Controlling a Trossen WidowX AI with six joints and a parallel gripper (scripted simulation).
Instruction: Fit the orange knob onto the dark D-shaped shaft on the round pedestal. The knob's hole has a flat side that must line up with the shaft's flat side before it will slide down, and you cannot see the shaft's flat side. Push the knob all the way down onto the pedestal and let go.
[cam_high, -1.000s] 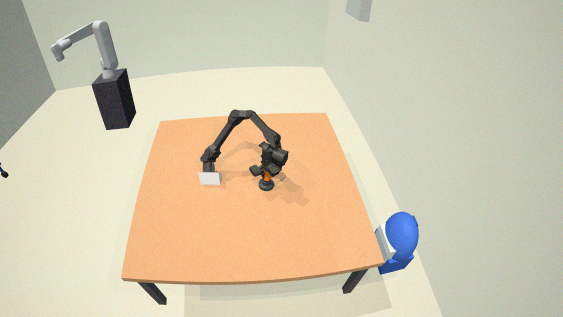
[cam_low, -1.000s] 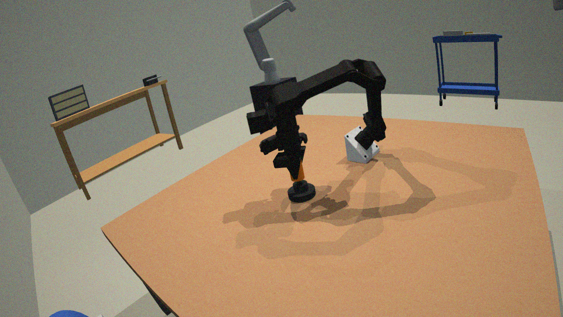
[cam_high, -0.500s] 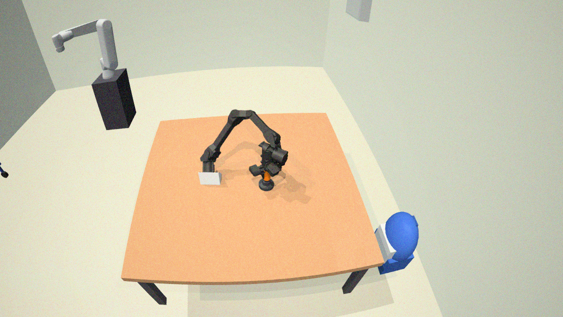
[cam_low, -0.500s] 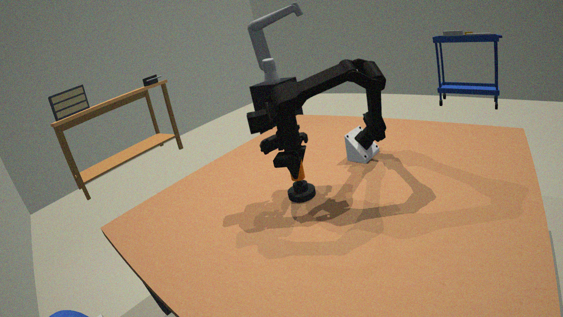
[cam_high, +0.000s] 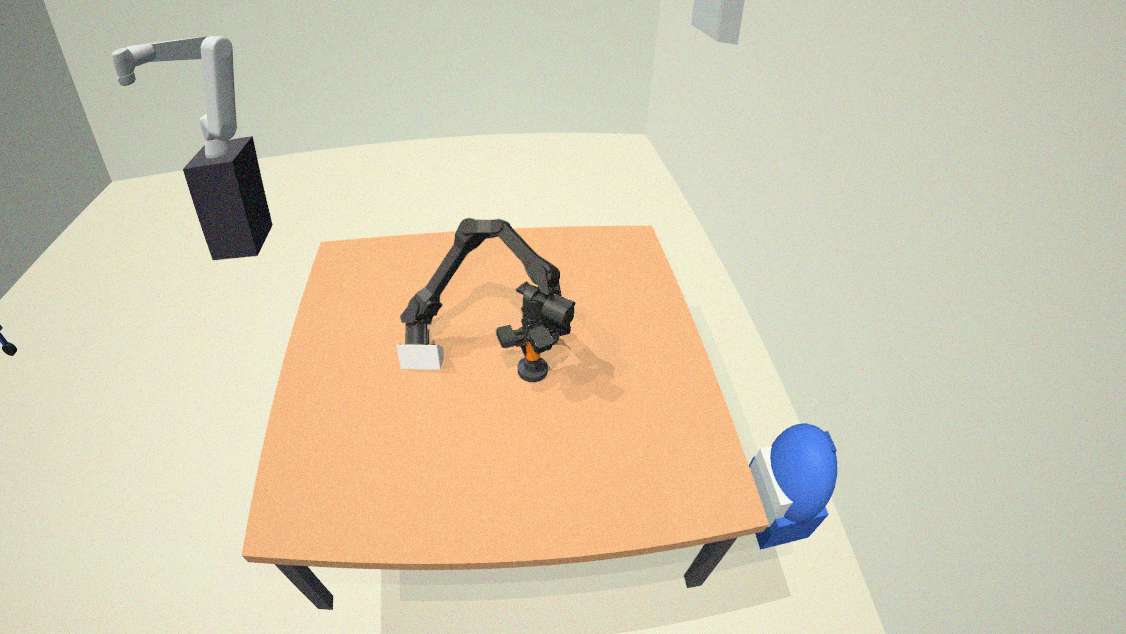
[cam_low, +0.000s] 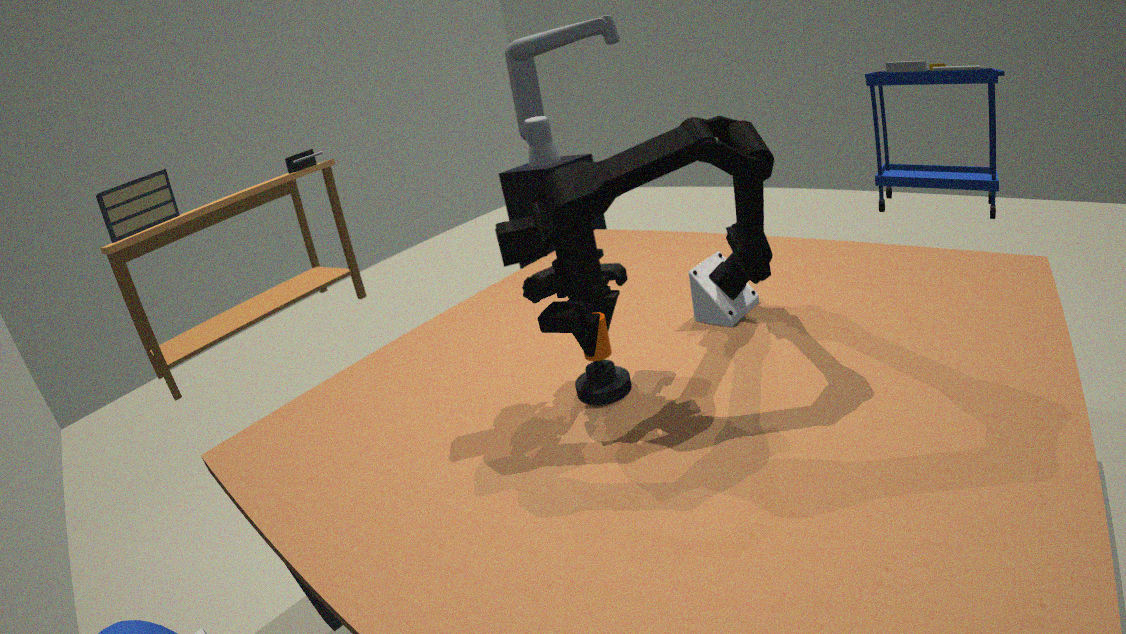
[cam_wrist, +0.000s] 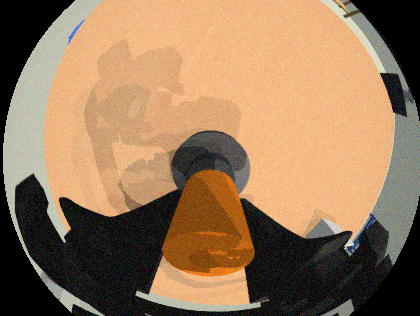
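My gripper tip is 2 cm below the orange knob. From my gripper tip the other things lie so: dark round pedestal: 4 cm below.
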